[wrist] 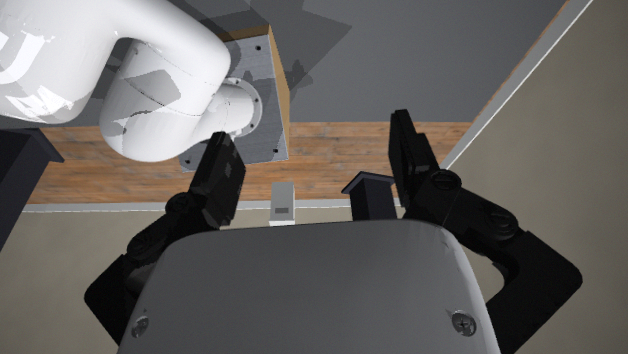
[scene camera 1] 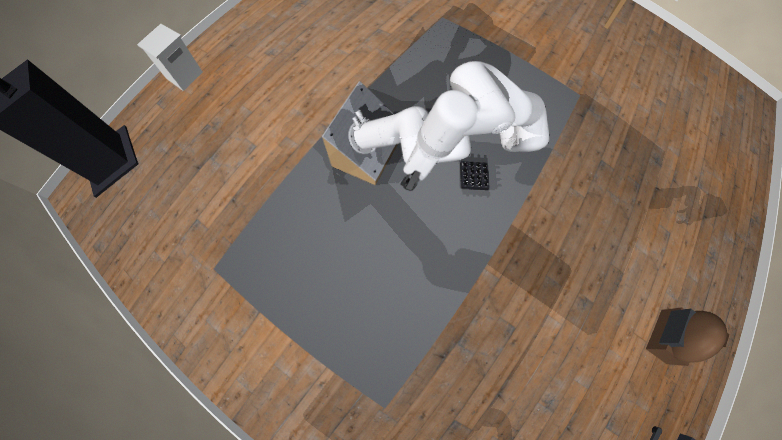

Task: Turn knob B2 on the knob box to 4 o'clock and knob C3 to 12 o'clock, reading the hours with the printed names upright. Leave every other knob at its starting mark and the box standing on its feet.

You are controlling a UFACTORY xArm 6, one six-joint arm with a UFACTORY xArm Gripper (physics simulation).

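Where they show: gripper, fingertip midpoint: [wrist: 310, 141] [scene camera 1: 414, 170]; arm's base at its link origin: [wrist: 234, 107] [scene camera 1: 363, 136].
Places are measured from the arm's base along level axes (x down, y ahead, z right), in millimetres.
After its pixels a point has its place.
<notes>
The knob box [scene camera 1: 474, 174] {x 117, y 317, z -281 mm} is a small black block with rows of black knobs on its top. It stands on the grey table top [scene camera 1: 339, 273] {x 139, y 324, z 337 mm} in the scene view, right of my gripper. The knob names and pointer marks are too small to read there, so B2 and C3 cannot be told apart. The box does not show in the wrist view. My gripper [scene camera 1: 408, 184] {x -329, y 327, z 51 mm} [wrist: 310, 141] {x -329, y 327, z 51 mm} is open with nothing between its fingers. In the scene view it appears apart from the box, to its left.
The arm's base is bolted to a wedge-shaped mount [scene camera 1: 349, 165] {x 57, y 40, z 92 mm} [wrist: 272, 85] {x 23, y 65, z 69 mm} with a grey plate and wooden sides, close to my gripper in the scene view. My white arm links [scene camera 1: 445, 128] {x -594, y 386, z 54 mm} [wrist: 165, 95] {x -213, y 218, z -62 mm} pass above the knob box in the scene view. A pale cabinet [scene camera 1: 177, 62] [wrist: 283, 200] stands on the wooden floor.
</notes>
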